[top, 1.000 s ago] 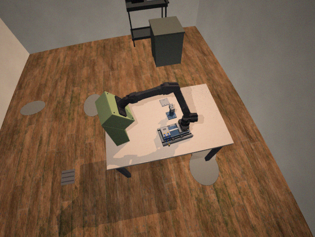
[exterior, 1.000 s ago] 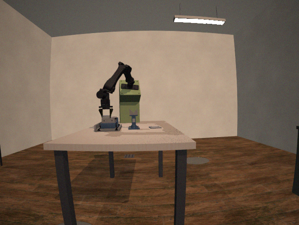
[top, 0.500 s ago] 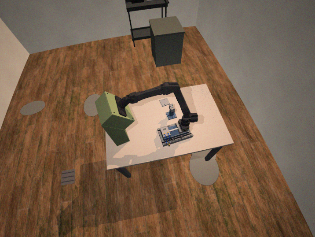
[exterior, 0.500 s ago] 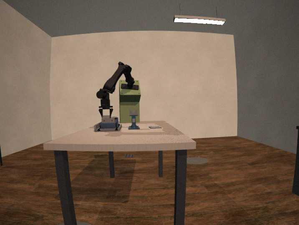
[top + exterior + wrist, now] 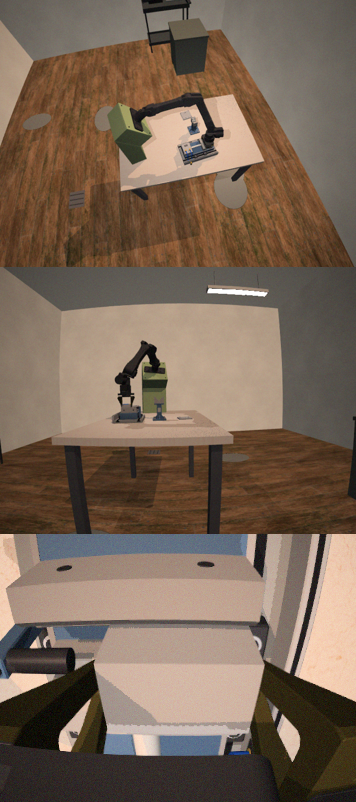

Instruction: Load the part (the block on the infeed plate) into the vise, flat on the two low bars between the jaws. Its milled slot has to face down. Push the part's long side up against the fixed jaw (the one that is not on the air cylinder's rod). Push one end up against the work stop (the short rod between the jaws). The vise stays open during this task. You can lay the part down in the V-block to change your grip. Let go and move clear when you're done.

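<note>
My gripper is now 1 cm above the part. Round my hand: moving jaw: 3 cm behind, 2 cm to the left, 2 cm below; dark work stop rod: 7 cm to the left, 1 cm below; grey jaw: 3 cm ahead, 2 cm to the left, 2 cm below.
</note>
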